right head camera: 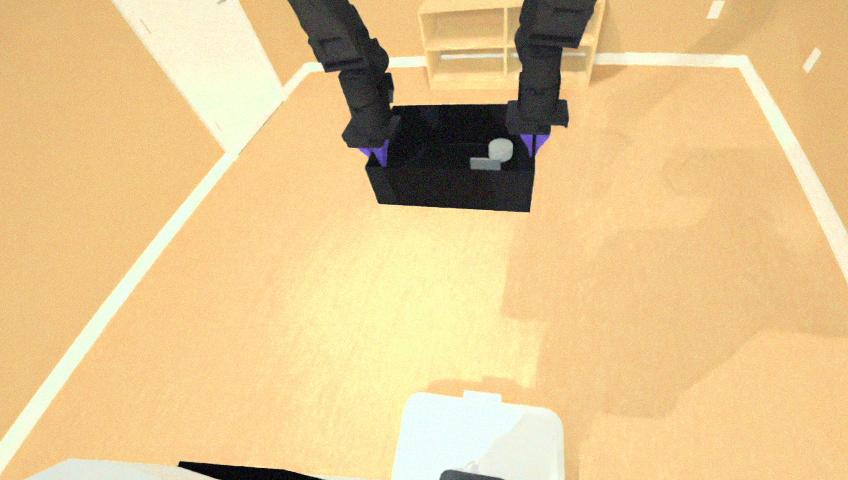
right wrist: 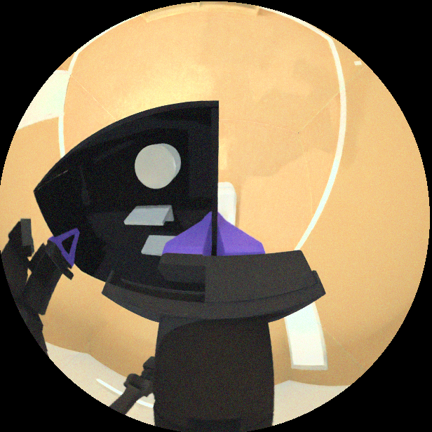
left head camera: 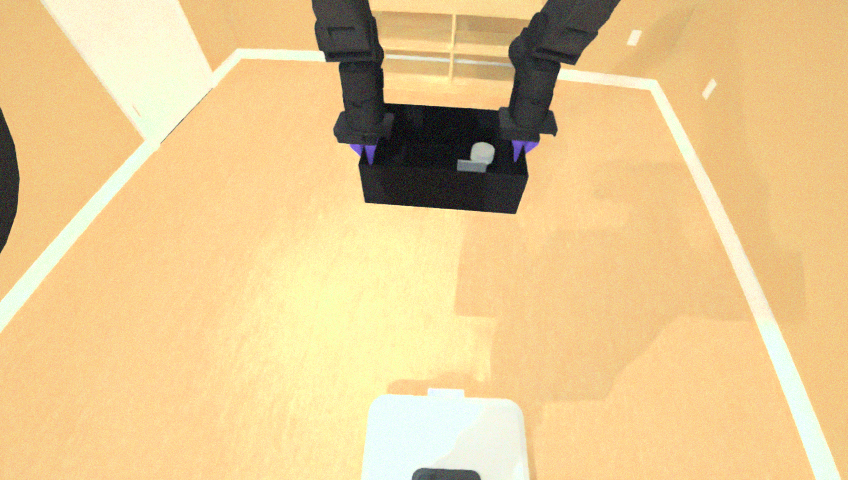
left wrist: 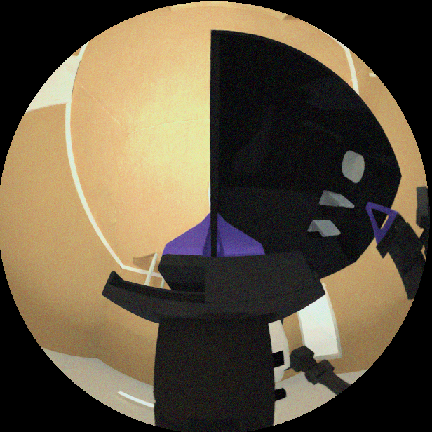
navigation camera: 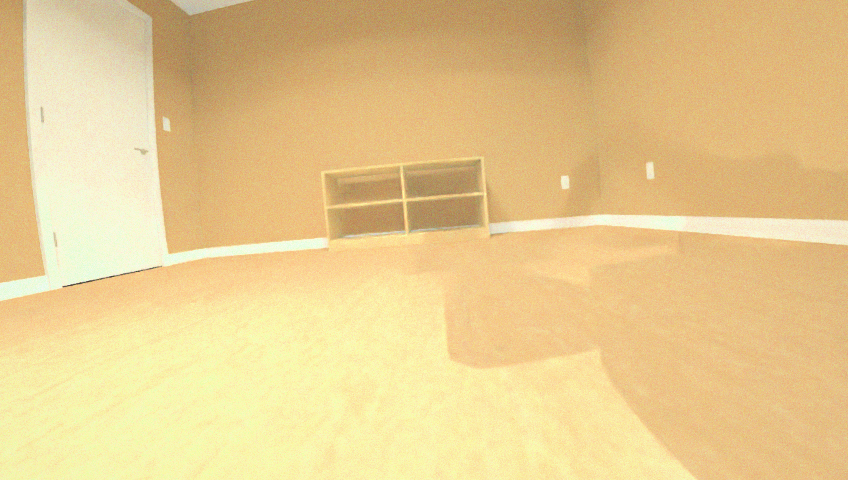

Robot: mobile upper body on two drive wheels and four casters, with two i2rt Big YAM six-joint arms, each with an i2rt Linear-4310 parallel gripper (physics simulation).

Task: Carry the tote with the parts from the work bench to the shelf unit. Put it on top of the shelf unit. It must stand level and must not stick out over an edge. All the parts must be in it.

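Frame: origin at the left arm's base, x right, y back, z down, level; metres.
Seen in the pictures: left gripper, fingertip midpoint: (right head camera: pixel 383 166); right gripper, fingertip midpoint: (right head camera: pixel 532 155) (left head camera: pixel 516 160).
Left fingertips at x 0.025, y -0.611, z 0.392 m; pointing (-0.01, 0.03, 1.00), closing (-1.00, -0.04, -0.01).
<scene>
Offsets run from my left fingertips to a thing's top centre.
The black tote {dz -0.061, dx +0.150, dy -0.023 m} (left head camera: pixel 443 167) hangs above the floor between my two arms, level. It holds a grey cylinder {dz +0.016, dx +0.237, dy -0.077 m} (left head camera: pixel 483 152) and grey blocks (right wrist: pixel 148 215). My left gripper (left head camera: pixel 365 152) is shut on the tote's left wall; in the left wrist view the thin wall edge runs between the purple fingertips (left wrist: pixel 213 239). My right gripper (left head camera: pixel 523 149) is shut on the tote's right wall, as the right wrist view (right wrist: pixel 212 238) shows. The shelf unit (navigation camera: pixel 405 202) stands ahead against the far wall, with nothing on its top.
The shelf unit also shows behind the tote in the head views (right head camera: pixel 508 43). A white door (right head camera: pixel 227 76) is at the left. My white base (left head camera: pixel 443 435) is at the bottom. Orange floor lies between me and the shelf.
</scene>
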